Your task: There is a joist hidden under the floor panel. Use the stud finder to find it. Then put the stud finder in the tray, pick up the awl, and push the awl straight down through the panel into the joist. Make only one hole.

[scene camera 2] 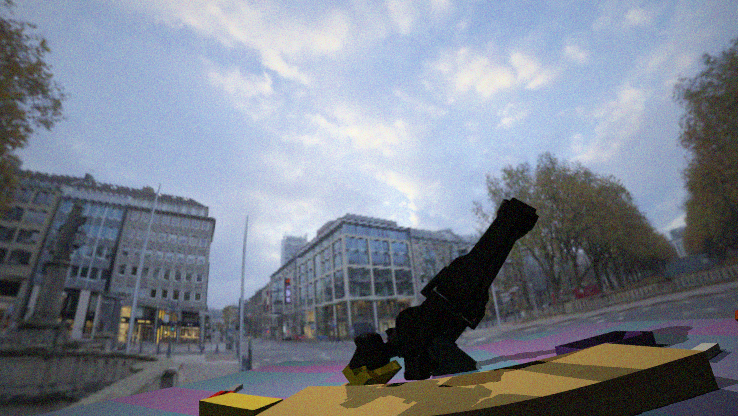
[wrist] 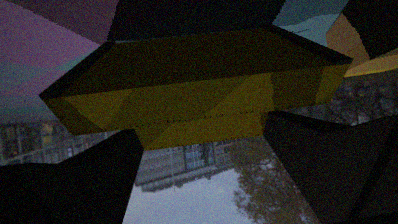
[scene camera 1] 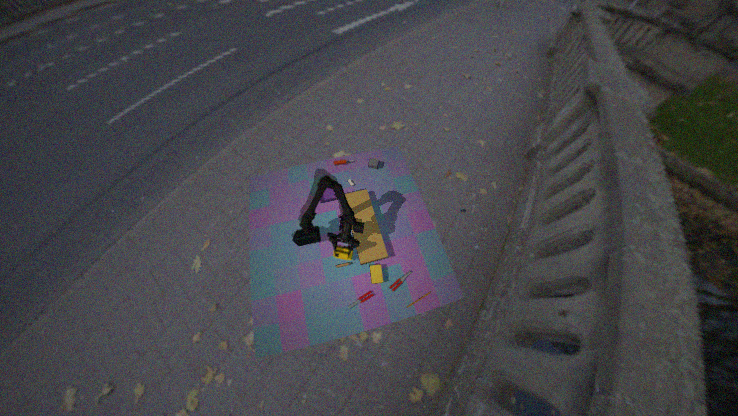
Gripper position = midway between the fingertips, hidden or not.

In view: my gripper [scene camera 2: 363,363].
My gripper is seen too in the wrist view [wrist: 200,119].
